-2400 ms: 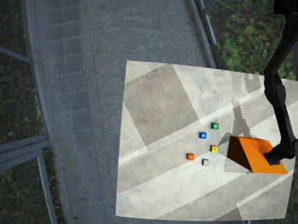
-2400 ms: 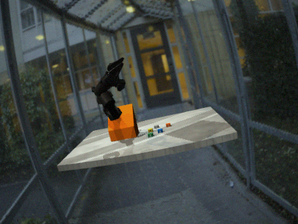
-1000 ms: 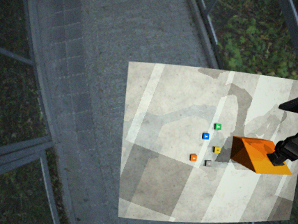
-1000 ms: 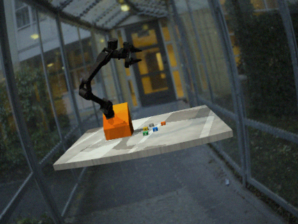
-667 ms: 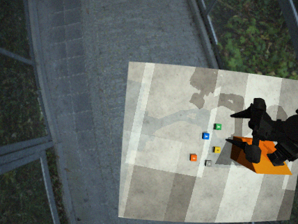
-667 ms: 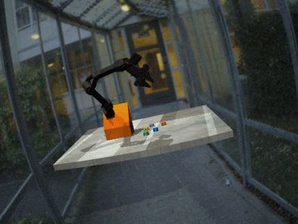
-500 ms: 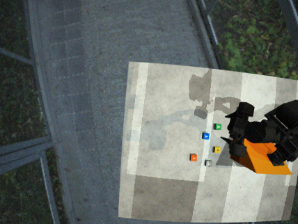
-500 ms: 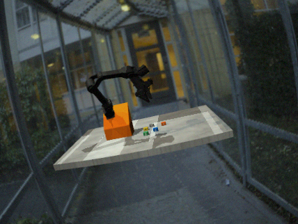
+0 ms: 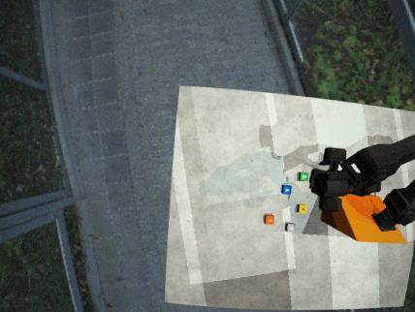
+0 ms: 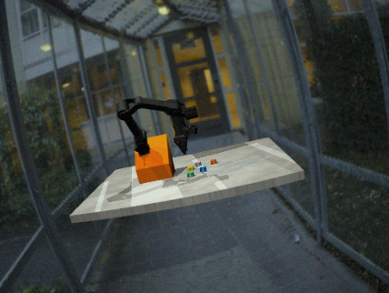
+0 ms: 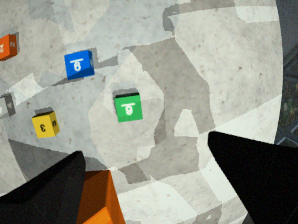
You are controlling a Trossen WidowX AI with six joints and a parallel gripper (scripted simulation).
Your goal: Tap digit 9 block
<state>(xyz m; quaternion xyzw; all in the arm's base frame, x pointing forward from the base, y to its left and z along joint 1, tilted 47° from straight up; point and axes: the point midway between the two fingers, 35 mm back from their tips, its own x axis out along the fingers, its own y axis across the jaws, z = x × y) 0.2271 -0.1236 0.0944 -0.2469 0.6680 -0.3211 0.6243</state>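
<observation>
My gripper tip is 12 cm above the blue block, 7 cm short of it and 6 cm to the right of it. Round my gripper tip: grey block 21 cm to the left, 12 cm below, 4 cm ahead; then yellow block 14 cm to the left, 12 cm below; then green block 12 cm below, 1 cm to the left.
</observation>
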